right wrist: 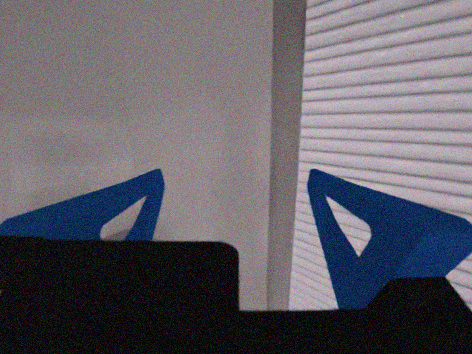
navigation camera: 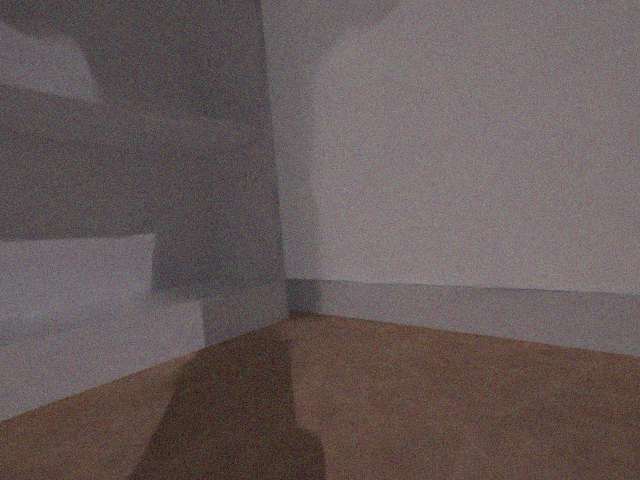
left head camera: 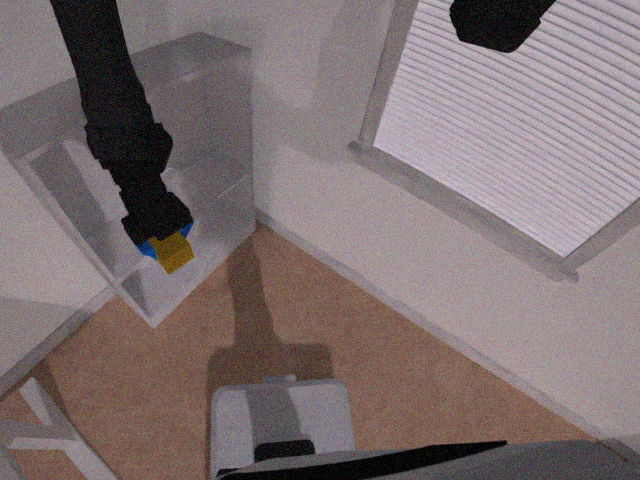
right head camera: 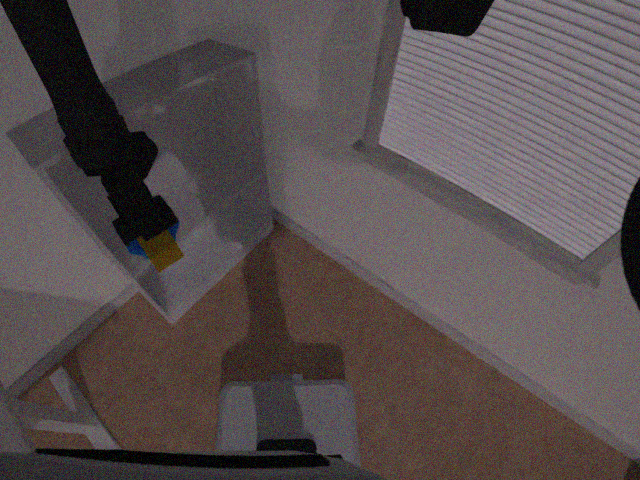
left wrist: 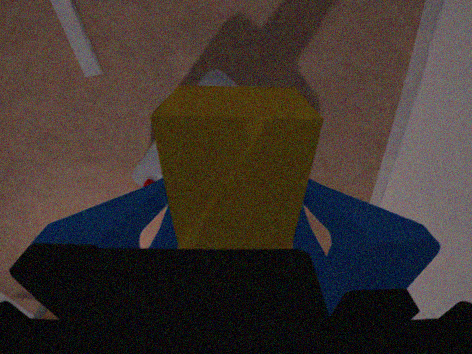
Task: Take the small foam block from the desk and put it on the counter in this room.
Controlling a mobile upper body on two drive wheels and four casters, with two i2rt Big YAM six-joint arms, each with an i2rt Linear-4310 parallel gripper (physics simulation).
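Places are measured from the left arm's base along level axes (x back, y left, z down), in centimetres.
Pixels of known places: left gripper, fingertip midpoint: [left head camera: 169,249] [right head camera: 160,248] [left wrist: 235,178]; right gripper, fingertip midpoint: [right wrist: 235,177].
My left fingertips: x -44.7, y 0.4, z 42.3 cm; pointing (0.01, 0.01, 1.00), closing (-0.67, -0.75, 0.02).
Note:
Ahead of a thing's pixels: the offset from my left fingertips to its top centre. "spot": to the spot under its first point.
A yellow foam block @(dx -0.3, dy +0.2, dz -3.3 cm) [left head camera: 174,253] [right head camera: 163,251] [left wrist: 237,175] is held between the blue fingers of my left gripper [left head camera: 168,242] [right head camera: 155,242] [left wrist: 235,178], which is shut on it. In both head views the block hangs in the air in front of a grey-white shelf unit in the corner. My right gripper [right wrist: 235,177] is open, with nothing between its fingertips, and faces a wall and window blinds in the right wrist view. I cannot make out the desk or identify the counter in these views.
The open grey-white unit [left head camera: 227,113] [right head camera: 235,118] [navigation camera: 206,206] stands in the corner against the wall [navigation camera: 465,155]. A window with blinds [left head camera: 506,129] [right head camera: 506,118] [right wrist: 390,100] is at the right. Pale legs @(spot: dx +32.2, dy +64.8, dz +78.7 cm) [left head camera: 51,439] [right head camera: 77,426] of some furniture stand at the lower left.

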